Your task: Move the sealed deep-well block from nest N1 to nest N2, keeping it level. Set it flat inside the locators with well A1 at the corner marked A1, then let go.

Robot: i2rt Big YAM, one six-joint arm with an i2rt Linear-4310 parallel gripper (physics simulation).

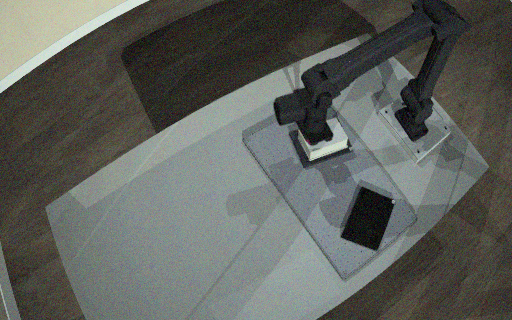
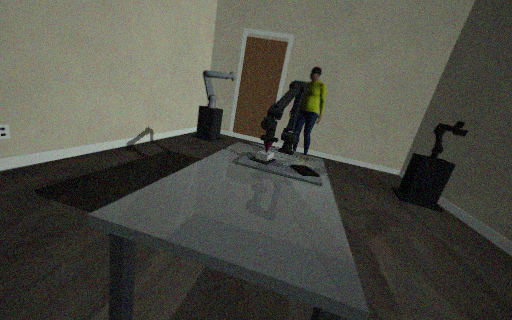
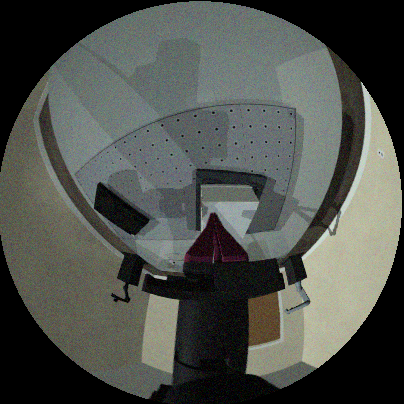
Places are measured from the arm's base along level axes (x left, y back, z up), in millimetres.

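Pixels of known places: gripper, between the fingertips: (image 1: 311, 144) (image 2: 266, 152) (image 3: 212, 215); arm's base, origin of its link: (image 1: 411, 124) (image 2: 285, 152).
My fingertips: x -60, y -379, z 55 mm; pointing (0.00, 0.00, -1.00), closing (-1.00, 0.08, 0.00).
Note:
For each thing: its top centre in the pictures, then the offset to it from my fingertips. Level surfaces: height alone.
- white sealed deep-well block, centre of its top: (image 3: 224, 230) (image 1: 324, 133) (image 2: 265, 152) dx -20, dy +55, dz -15 mm
- dark nest N1 frame, centre of its top: (image 3: 226, 213) (image 1: 322, 139) (image 2: 263, 157) dx -27, dy +55, dz -56 mm
- perforated plate, centre of its top: (image 3: 163, 200) (image 1: 335, 180) (image 2: 279, 165) dx +99, dy +31, dz -73 mm
- Nest N2, centre of its top: (image 1: 370, 217) (image 3: 114, 216) (image 2: 304, 168) dx +256, dy +62, dz -56 mm
- long grey table, height of its surface: dz -86 mm
The white sealed deep-well block (image 1: 327, 148) (image 2: 264, 155) (image 3: 228, 195) sits in the dark nest N1 frame (image 1: 302, 156) (image 3: 225, 175) at the far end of the perforated plate (image 1: 299, 190) (image 2: 283, 168) (image 3: 244, 132). My gripper (image 1: 314, 143) (image 2: 267, 148) (image 3: 212, 215) points straight down over the block's top. Its magenta fingers are pressed together with nothing between them. Nest N2 (image 1: 368, 218) (image 2: 304, 170) (image 3: 119, 208) is a flat black rectangle at the plate's other end, and nothing lies on it.
The plate lies on a long grey table (image 1: 175, 206) (image 2: 255, 222). The arm's base (image 1: 408, 117) stands on the table beside the plate. A person in a yellow top (image 2: 313, 98) stands behind the table. Another arm on a pedestal (image 2: 209, 120) stands by the door.

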